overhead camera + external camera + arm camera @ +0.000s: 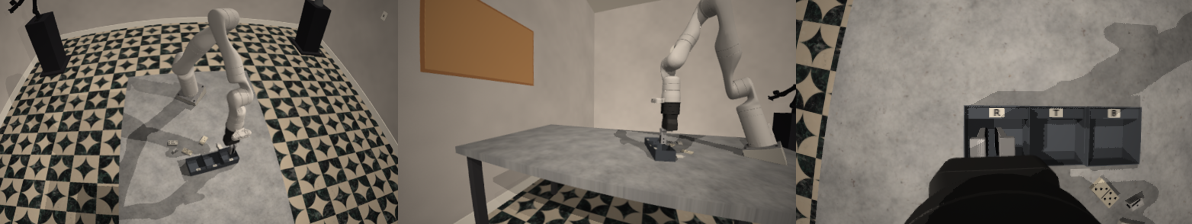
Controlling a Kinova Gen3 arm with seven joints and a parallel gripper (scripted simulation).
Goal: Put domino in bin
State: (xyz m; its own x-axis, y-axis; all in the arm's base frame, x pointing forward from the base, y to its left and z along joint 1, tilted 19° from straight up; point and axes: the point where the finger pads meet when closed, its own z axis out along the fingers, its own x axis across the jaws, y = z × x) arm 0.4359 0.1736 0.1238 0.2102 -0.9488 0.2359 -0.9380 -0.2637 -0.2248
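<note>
Now: the domino 21 cm to the right of my hand, 8 cm below it and 7 cm behind it. The rest, counted from my hand: three-compartment bin: 9 cm to the right, 6 cm below, 1 cm ahead.
</note>
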